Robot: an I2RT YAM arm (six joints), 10 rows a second.
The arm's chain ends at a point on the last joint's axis. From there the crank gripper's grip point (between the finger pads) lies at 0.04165 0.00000 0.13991 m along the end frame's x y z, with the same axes.
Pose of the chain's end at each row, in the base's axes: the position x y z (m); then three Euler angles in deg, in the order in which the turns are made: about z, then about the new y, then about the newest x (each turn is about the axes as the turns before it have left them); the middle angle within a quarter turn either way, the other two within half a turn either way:
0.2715, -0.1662, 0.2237, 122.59, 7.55, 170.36
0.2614, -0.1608, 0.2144, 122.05, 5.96, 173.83
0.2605, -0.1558, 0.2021, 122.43, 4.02, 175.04
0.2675, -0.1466, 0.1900, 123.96, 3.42, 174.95
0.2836, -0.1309, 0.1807, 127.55, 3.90, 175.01
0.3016, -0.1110, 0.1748, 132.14, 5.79, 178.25
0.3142, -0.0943, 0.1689, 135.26, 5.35, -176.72
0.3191, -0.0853, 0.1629, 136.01, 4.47, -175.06
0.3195, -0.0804, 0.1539, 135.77, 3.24, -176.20
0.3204, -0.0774, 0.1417, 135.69, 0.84, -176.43
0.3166, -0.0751, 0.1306, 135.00, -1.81, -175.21
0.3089, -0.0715, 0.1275, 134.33, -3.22, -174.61
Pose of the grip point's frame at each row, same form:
0.2788, -0.1341, 0.0815, 122.59, 7.55, 170.36
0.2598, -0.1300, 0.0717, 122.05, 5.96, 173.83
0.2537, -0.1225, 0.0601, 122.43, 4.02, 175.04
0.2591, -0.1121, 0.0484, 123.96, 3.42, 174.95
0.2737, -0.0981, 0.0388, 127.55, 3.90, 175.01
0.2864, -0.0879, 0.0315, 132.14, 5.79, 178.25
0.2884, -0.0800, 0.0259, 135.26, 5.35, -176.72
0.2887, -0.0727, 0.0207, 136.01, 4.47, -175.06
0.2889, -0.0635, 0.0122, 135.77, 3.24, -176.20
0.2860, -0.0560, 0.0015, 135.69, 0.84, -176.43
0.2758, -0.0508, -0.0074, 135.00, -1.81, -175.21
0.2650, -0.0453, -0.0092, 134.33, -3.22, -174.61

